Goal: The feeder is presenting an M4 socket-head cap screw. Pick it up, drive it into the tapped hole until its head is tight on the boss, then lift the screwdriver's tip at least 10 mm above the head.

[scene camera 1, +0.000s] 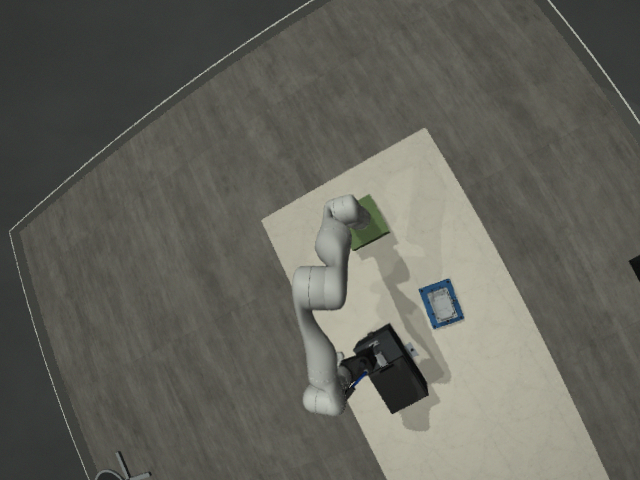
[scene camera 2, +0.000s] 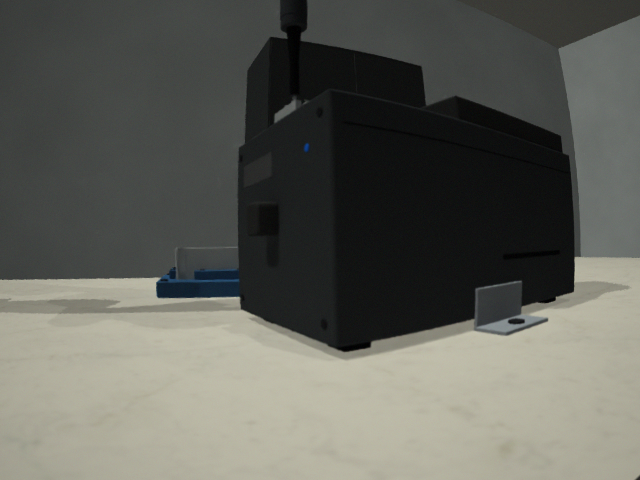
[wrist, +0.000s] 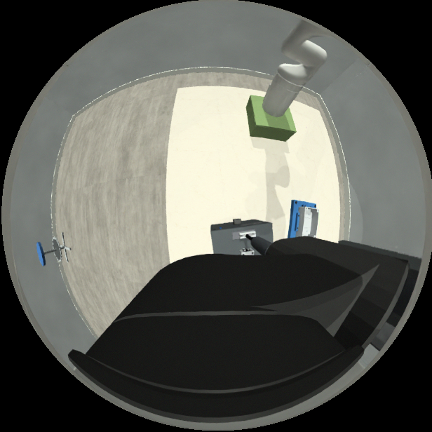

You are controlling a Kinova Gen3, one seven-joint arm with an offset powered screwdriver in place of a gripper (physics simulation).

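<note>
The black feeder (scene camera 1: 400,390) (scene camera 2: 439,206) (wrist: 222,245) stands on the table. My screwdriver's thin black tip (scene camera 2: 294,95) (wrist: 248,236) points down at the light pick-up block (scene camera 2: 284,111) on the feeder's top, at or very close to it. A small pale bit shows under the tip in scene camera 2; I cannot tell whether it is the screw. The screw's head is not clearly visible. A pale housing (scene camera 1: 442,303) (scene camera 2: 206,258) (wrist: 308,222) sits on a blue fixture plate (scene camera 1: 428,304) (scene camera 2: 196,288) (wrist: 293,225), apart from the feeder. Its tapped hole cannot be made out.
A green block (scene camera 1: 376,222) (wrist: 272,132) lies under the arm's base. A small grey bracket (scene camera 1: 410,349) (scene camera 2: 498,304) stands beside the feeder. A taller black housing (scene camera 2: 336,72) rises behind the tip in scene camera 2. A blue-seated stool (wrist: 40,254) stands on the floor.
</note>
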